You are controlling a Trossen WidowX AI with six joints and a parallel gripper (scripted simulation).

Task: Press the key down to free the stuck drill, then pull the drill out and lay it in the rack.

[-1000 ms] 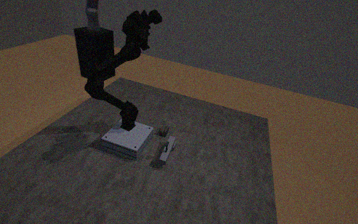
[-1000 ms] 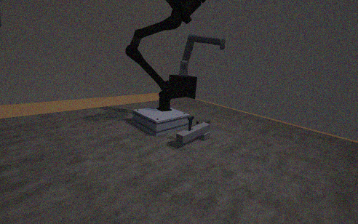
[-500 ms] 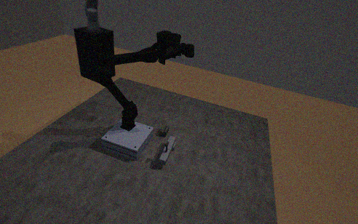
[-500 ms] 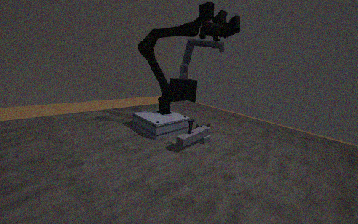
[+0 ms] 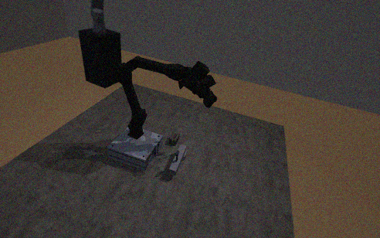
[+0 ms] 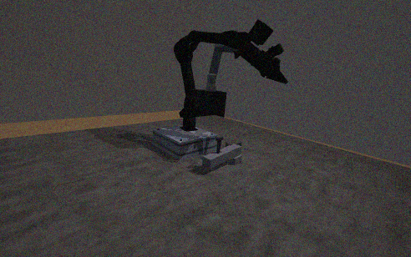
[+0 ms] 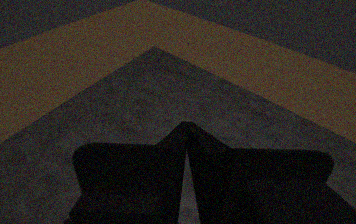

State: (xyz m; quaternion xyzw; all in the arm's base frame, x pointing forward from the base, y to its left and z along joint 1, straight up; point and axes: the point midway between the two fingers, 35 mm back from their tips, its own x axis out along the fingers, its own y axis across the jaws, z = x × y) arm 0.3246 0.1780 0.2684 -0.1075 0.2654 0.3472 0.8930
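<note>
Now: the dark key 7 cm behind my gripper tip, 24 cm to the right of it and 23 cm below it. Round my gripper tip: grey fixture block 7 cm behind, 20 cm to the right, 28 cm below; then drill 8 cm behind, 18 cm to the right, 28 cm below.
</note>
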